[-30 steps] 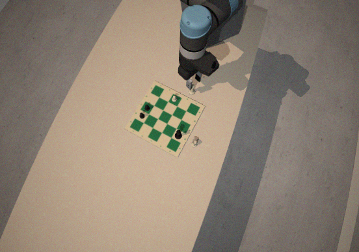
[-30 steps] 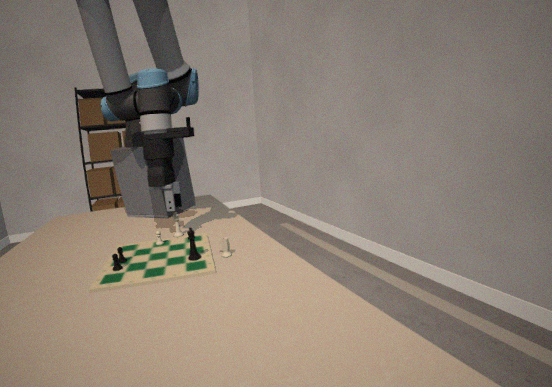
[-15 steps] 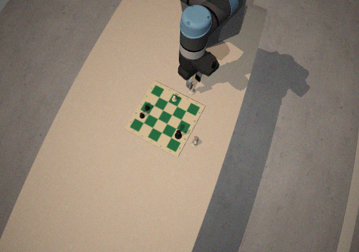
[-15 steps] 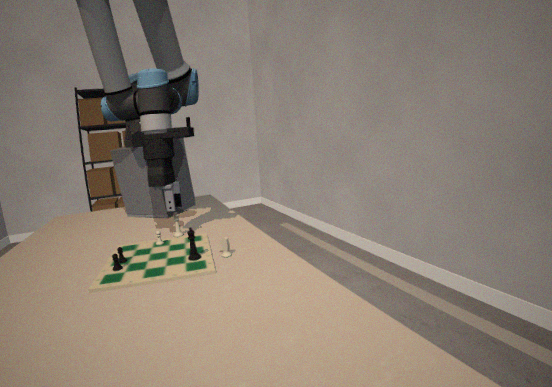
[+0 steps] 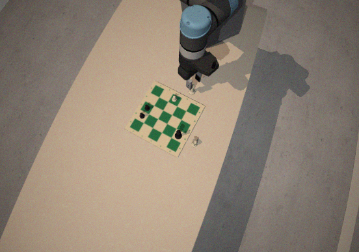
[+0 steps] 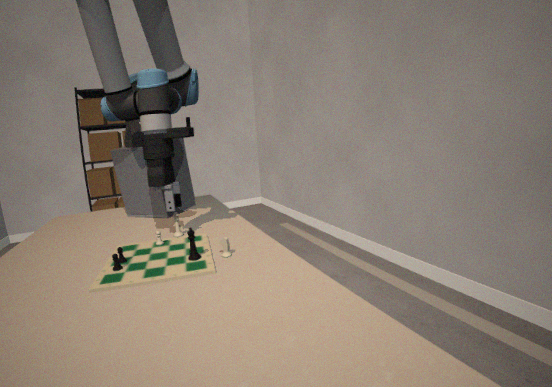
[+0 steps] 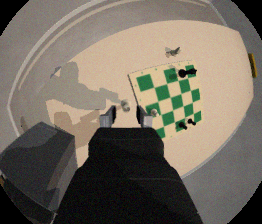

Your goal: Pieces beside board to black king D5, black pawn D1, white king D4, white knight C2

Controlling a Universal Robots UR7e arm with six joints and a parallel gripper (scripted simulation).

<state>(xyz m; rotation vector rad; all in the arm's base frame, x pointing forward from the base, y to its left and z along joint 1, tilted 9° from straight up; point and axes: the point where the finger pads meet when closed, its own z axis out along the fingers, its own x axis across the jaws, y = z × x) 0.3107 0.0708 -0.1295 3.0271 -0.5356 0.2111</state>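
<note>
Right now my hand is 6 cm above the white king. The rest, counted from my hand: board (14 cm ahead, 9 cm below, 4 cm to the right); small white piece (7 cm below, 6 cm ahead, 4 cm to the right); black king (18 cm ahead, 5 cm below, 3 cm to the left).
</note>
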